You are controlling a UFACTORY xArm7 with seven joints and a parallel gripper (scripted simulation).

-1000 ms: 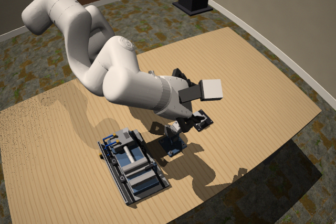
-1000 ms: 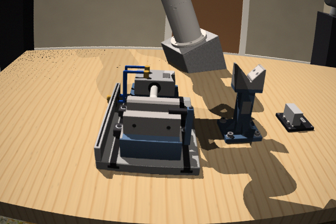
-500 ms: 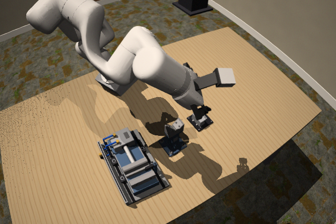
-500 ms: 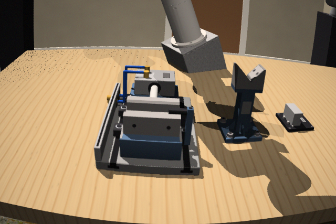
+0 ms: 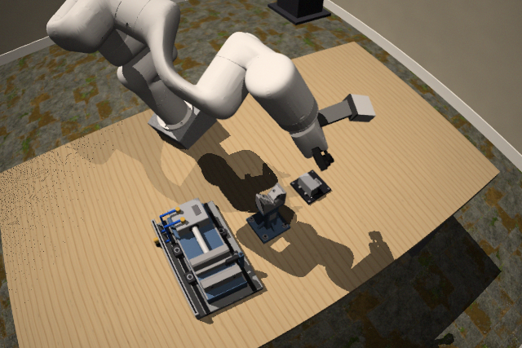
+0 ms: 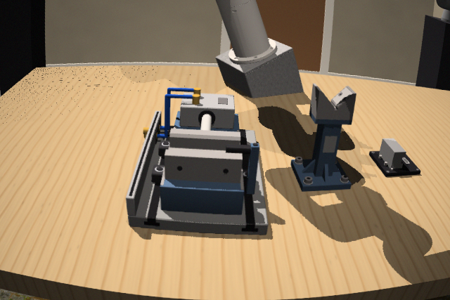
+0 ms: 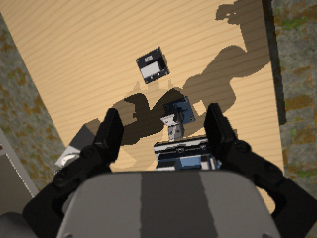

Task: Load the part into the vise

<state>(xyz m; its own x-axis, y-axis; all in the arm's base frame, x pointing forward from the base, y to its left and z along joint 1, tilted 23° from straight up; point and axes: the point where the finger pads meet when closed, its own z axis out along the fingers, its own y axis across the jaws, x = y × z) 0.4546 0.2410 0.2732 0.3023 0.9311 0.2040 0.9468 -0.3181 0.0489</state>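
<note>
Right now my hand is 90 mm past the part, 100 mm to the right of it and 330 mm above it. Round my hand: work stop (20 mm ahead, 230 mm to the right, 270 mm below); blue work stop post (20 mm ahead, 200 mm to the right, 300 mm below); blue stand (50 mm behind, 70 mm to the right, 300 mm below).
</note>
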